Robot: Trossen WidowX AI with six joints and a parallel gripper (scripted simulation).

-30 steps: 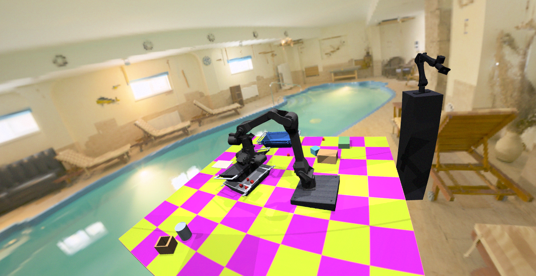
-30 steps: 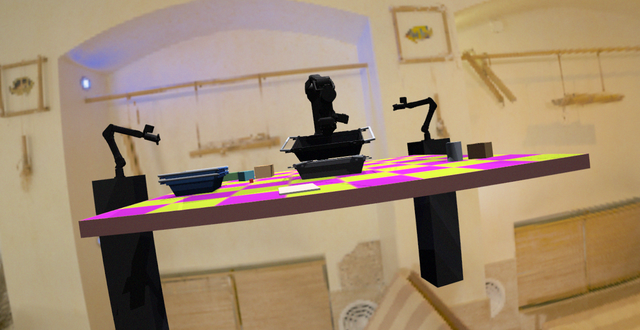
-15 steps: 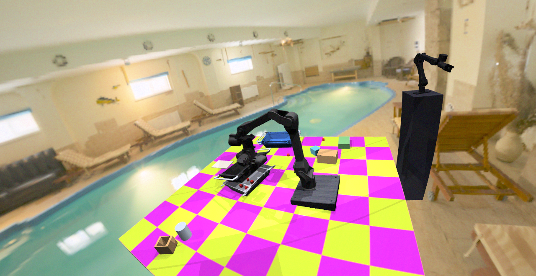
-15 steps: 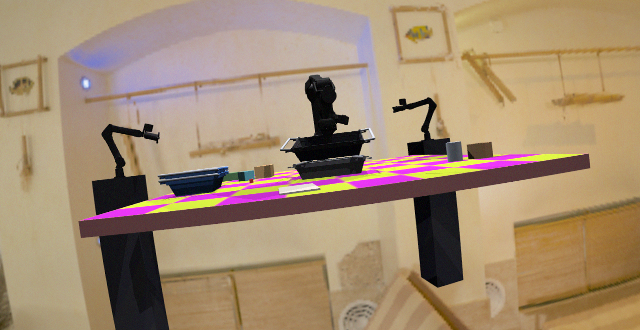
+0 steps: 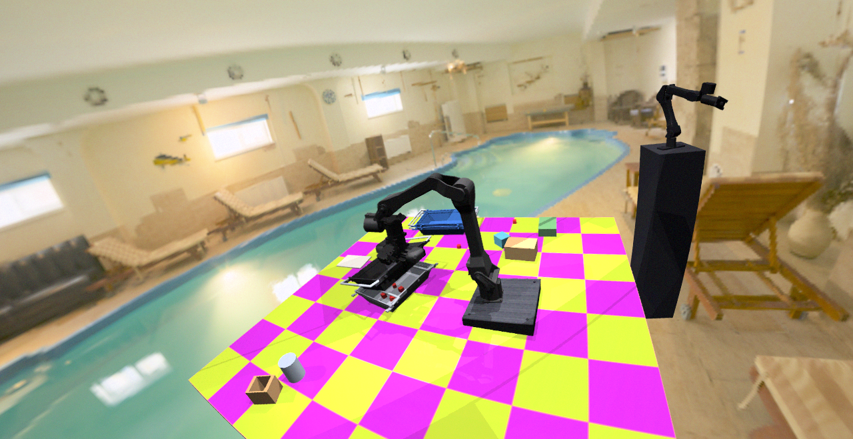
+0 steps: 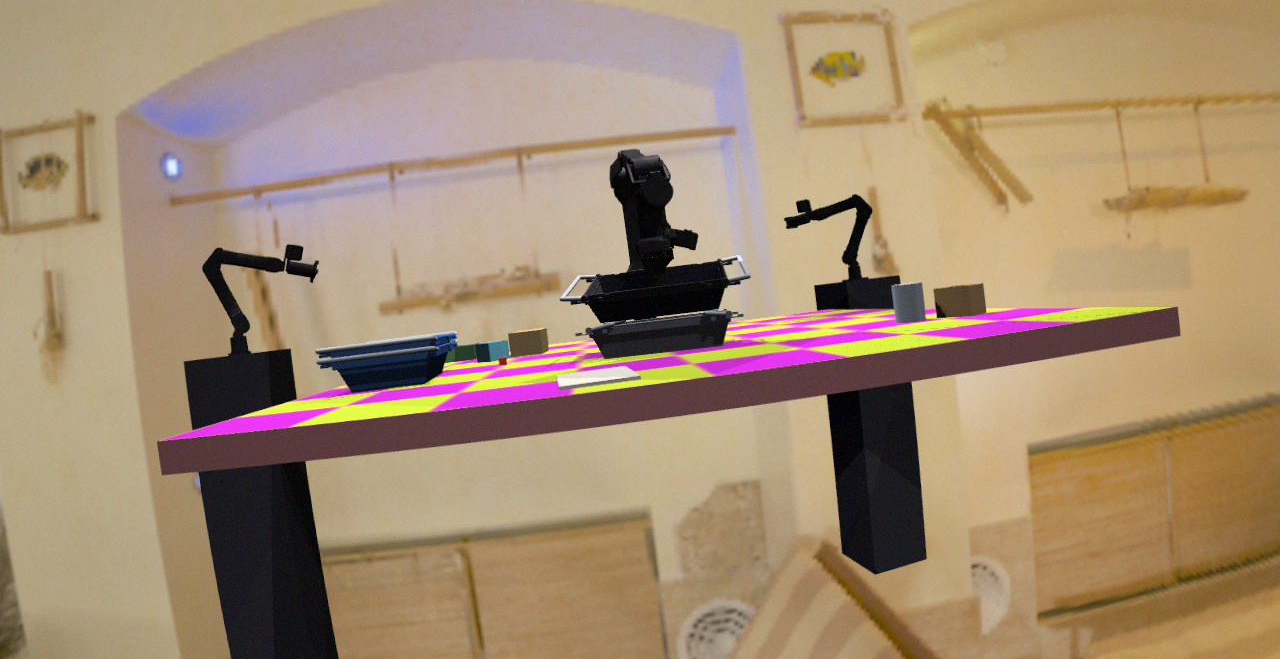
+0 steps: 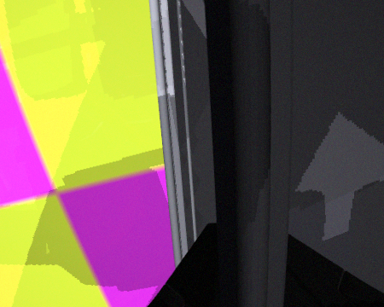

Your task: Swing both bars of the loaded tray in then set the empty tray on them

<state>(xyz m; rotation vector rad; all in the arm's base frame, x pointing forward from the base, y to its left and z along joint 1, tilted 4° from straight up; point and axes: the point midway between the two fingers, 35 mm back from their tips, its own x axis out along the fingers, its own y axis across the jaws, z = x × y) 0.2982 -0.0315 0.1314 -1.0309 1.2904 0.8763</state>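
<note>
The dark tray is 70 mm ahead of my gripper tip, 30 mm to the right of it and 10 mm above it. Also, from my gripper tip: grey cylinder: 410 mm to the left, 230 mm ahead, 70 mm below; then teal cube: 350 mm to the right, 320 mm behind, 90 mm below; then white plate: 380 mm ahead, 210 mm to the right, 110 mm below.
</note>
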